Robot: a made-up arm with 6 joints. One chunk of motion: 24 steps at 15 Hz.
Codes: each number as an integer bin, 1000 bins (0 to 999) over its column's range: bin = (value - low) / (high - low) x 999, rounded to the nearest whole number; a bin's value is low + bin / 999 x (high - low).
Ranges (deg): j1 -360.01..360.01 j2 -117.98..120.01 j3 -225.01..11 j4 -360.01..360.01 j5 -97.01..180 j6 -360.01..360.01
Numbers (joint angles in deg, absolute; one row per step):
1: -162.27 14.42 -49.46 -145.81 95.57 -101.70
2: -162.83 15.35 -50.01 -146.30 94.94 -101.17
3: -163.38 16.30 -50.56 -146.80 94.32 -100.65
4: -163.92 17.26 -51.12 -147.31 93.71 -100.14
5: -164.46 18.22 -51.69 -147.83 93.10 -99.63
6: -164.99 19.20 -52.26 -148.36 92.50 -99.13
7: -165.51 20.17 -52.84 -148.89 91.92 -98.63
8: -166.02 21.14 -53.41 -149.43 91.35 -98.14
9: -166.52 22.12 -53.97 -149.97 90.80 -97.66
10: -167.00 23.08 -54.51 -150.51 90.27 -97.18
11: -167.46 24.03 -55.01 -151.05 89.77 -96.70
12: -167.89 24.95 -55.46 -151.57 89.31 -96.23
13: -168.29 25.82 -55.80 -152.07 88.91 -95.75
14: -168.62 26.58 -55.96 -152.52 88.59 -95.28
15: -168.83 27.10 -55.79 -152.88 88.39 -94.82
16: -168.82 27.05 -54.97 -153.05 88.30 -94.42
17: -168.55 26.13 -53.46 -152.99 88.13 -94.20
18: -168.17 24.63 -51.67 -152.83 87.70 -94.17
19: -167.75 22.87 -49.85 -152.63 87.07 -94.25
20: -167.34 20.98 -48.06 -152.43 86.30 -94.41
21: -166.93 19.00 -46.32 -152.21 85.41 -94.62
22: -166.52 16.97 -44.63 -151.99 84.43 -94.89
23: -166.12 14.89 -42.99 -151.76 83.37 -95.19
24: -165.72 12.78 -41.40 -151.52 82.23 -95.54
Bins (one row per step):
1: 274 556 743 297 695 358
2: 274 560 741 297 692 359
3: 273 564 738 296 690 360
4: 272 568 736 295 688 361
5: 271 572 734 294 686 361
6: 271 576 731 294 683 362
7: 270 580 729 293 681 363
8: 269 584 726 292 679 363
9: 268 588 724 291 677 364
10: 268 592 722 291 675 365
11: 267 596 720 290 674 365
12: 267 600 718 289 672 366
13: 266 604 716 289 670 367
14: 266 607 716 288 669 367
15: 265 609 716 287 669 368
16: 265 609 720 287 668 368
17: 266 605 726 287 668 369
18: 266 599 734 287 666 369
19: 267 591 741 288 664 369
20: 267 583 749 288 661 369
21: 268 575 756 288 658 368
22: 268 566 764 289 654 368
23: 269 558 770 289 651 367
24: 270 549 777 289 646 367

